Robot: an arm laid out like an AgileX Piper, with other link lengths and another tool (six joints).
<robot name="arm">
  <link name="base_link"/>
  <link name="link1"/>
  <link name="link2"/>
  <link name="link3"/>
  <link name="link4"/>
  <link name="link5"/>
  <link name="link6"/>
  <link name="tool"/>
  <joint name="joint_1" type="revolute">
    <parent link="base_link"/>
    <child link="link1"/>
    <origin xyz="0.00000 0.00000 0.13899" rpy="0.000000 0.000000 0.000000"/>
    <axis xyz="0 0 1"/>
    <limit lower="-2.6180" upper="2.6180"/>
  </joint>
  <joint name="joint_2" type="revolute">
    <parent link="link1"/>
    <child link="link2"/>
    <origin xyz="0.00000 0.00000 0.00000" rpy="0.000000 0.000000 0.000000"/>
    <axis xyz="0 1 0"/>
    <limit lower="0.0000" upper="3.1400"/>
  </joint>
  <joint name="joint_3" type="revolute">
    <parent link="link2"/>
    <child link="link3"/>
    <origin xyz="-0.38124 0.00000 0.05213" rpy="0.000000 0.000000 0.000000"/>
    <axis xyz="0 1 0"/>
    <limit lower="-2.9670" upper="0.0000"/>
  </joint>
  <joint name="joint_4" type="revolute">
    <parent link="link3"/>
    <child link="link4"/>
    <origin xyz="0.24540 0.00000 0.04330" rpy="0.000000 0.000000 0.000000"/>
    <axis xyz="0.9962 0 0.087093"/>
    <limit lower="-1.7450" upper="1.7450"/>
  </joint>
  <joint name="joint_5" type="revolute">
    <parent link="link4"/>
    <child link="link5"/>
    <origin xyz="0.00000 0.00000 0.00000" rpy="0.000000 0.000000 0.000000"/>
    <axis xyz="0 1 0"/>
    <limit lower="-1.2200" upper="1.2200"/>
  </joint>
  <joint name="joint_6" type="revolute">
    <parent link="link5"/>
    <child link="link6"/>
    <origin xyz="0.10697 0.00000 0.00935" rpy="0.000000 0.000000 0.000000"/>
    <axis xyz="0.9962 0 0.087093"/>
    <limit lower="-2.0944" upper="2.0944"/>
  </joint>
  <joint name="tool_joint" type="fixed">
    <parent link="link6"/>
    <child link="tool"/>
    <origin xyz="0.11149 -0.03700 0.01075" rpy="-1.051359 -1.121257 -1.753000"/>
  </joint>
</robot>
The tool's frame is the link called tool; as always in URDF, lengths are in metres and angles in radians.
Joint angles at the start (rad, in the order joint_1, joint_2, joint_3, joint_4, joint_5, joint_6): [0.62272, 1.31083, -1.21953, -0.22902, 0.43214, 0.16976]
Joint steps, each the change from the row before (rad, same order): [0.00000, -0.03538, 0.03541, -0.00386, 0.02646, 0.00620]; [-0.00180, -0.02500, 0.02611, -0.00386, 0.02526, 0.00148]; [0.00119, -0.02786, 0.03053, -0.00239, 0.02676, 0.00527]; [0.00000, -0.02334, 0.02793, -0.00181, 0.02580, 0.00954]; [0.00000, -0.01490, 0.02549, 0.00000, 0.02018, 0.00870]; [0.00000, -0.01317, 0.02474, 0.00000, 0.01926, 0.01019]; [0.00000, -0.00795, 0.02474, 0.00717, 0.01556, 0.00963]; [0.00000, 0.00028, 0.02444, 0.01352, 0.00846, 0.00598]
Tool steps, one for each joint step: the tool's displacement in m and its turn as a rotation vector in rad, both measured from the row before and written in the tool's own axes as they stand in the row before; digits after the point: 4 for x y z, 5 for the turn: [-0.0109, 0.0035, -0.0135, -0.01662, -0.01881, 0.00904]; [-0.0093, 0.0044, -0.0098, -0.01802, -0.01942, 0.00504]; [-0.0117, 0.0042, -0.0101, -0.01659, -0.02197, 0.00965]; [-0.0117, 0.0051, -0.0083, -0.01777, -0.02095, 0.01470]; [-0.0114, 0.0054, -0.0047, -0.01641, -0.02216, 0.01506]; [-0.0113, 0.0056, -0.0039, -0.01654, -0.02172, 0.01631]; [-0.0121, 0.0055, -0.0013, -0.01375, -0.02398, 0.02203]; [-0.0123, 0.0052, 0.0023, -0.01050, -0.02708, 0.02369]
